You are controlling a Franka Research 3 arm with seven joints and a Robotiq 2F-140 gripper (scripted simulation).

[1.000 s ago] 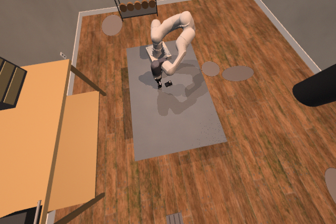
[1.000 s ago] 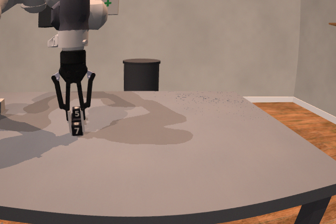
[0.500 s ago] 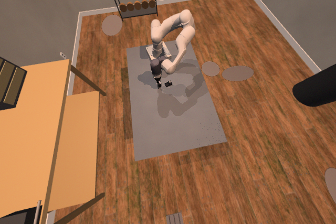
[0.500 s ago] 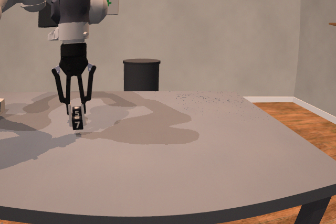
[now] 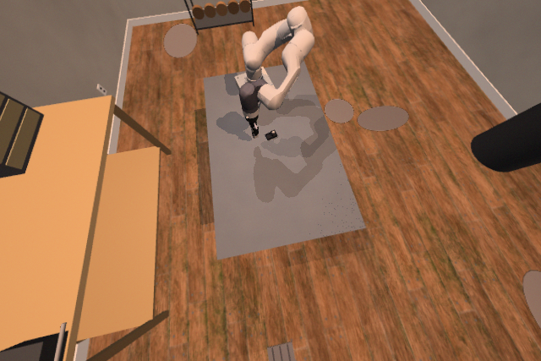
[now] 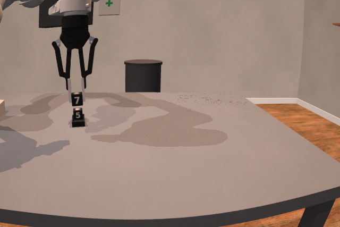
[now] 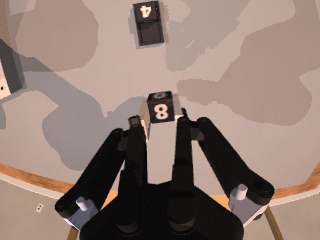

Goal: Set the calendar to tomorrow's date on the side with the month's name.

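My gripper is now 40 mm past the tray, 110 mm to the right of it and 130 mm above it.
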